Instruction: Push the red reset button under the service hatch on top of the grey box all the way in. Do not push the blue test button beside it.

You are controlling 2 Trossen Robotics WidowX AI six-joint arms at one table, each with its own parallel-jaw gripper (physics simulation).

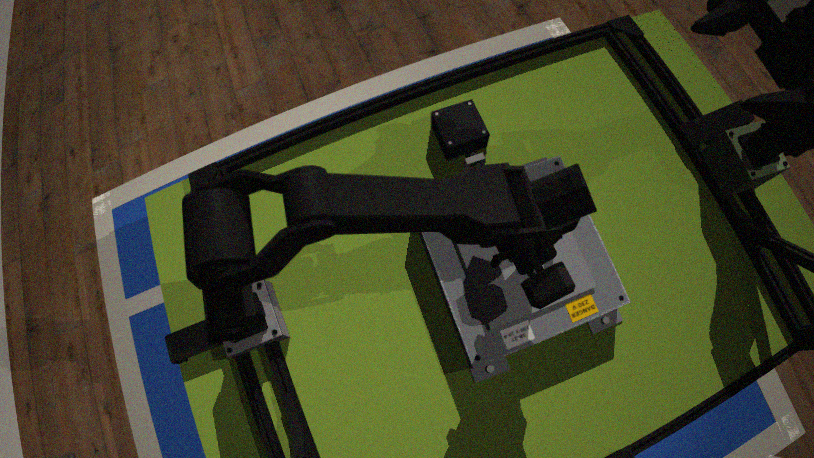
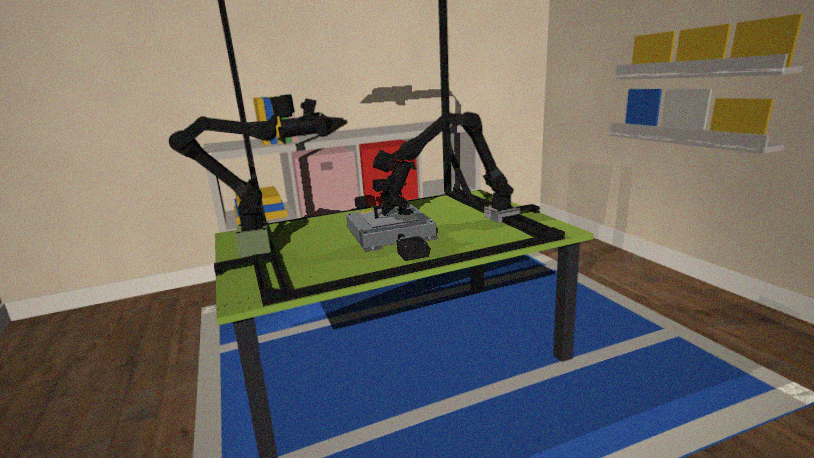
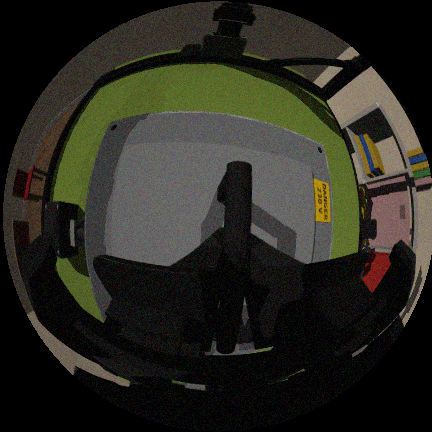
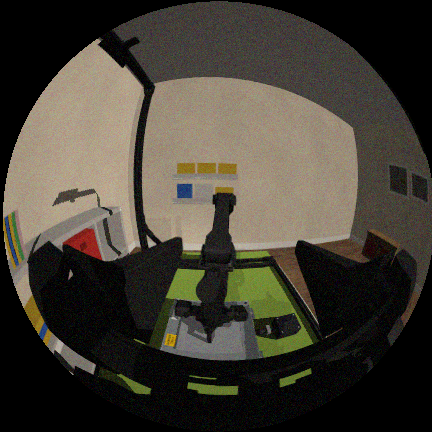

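The grey box [image 1: 587,254] [image 2: 378,236] [image 4: 225,342] stands in the middle of the green table. Its lighter grey hatch panel [image 3: 160,189] carries a black bar handle [image 3: 236,189]. My left gripper [image 1: 516,283] [image 2: 389,210] [image 3: 230,233] [image 4: 207,333] is down on top of the box, with its fingers shut around this handle. My right gripper [image 2: 339,122] is open and empty, held high above the table's left side, far from the box.
A small black cube [image 1: 460,127] [image 2: 412,247] [image 4: 285,324] stands on the table close beside the box. A yellow danger label [image 1: 581,308] [image 3: 321,200] marks one edge of the box top. Black rails [image 2: 532,227] run along the table edges. Shelves stand behind.
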